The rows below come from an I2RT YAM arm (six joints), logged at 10 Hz.
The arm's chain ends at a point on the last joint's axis. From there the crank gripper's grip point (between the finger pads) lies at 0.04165 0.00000 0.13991 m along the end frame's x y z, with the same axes.
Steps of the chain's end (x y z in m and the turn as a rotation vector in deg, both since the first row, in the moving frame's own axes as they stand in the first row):
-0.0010 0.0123 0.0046 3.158 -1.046 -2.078
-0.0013 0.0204 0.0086 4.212 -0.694 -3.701
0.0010 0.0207 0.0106 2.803 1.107 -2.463
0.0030 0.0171 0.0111 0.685 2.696 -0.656
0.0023 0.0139 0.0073 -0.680 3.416 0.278
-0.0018 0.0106 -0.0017 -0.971 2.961 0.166
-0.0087 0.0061 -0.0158 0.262 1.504 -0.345
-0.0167 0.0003 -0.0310 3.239 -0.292 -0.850
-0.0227 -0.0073 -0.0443 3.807 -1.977 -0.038
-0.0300 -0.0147 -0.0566 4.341 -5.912 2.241
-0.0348 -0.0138 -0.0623 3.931 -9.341 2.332
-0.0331 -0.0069 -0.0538 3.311 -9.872 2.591
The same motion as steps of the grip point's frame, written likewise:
-0.0037 0.0031 0.0051 3.158 -1.046 -2.078
-0.0034 0.0075 0.0086 4.212 -0.694 -3.701
0.0035 0.0120 0.0096 2.803 1.107 -2.463
0.0095 0.0149 0.0090 0.685 2.696 -0.656
0.0106 0.0158 0.0046 -0.680 3.416 0.278
0.0054 0.0131 -0.0041 -0.971 2.961 0.166
-0.0050 0.0052 -0.0169 0.262 1.504 -0.345
-0.0175 -0.0082 -0.0310 3.239 -0.292 -0.850
-0.0276 -0.0167 -0.0433 3.807 -1.977 -0.038
-0.0444 -0.0241 -0.0534 4.341 -5.912 2.241
-0.0579 -0.0224 -0.0577 3.931 -9.341 2.332
-0.0575 -0.0138 -0.0489 3.311 -9.872 2.591

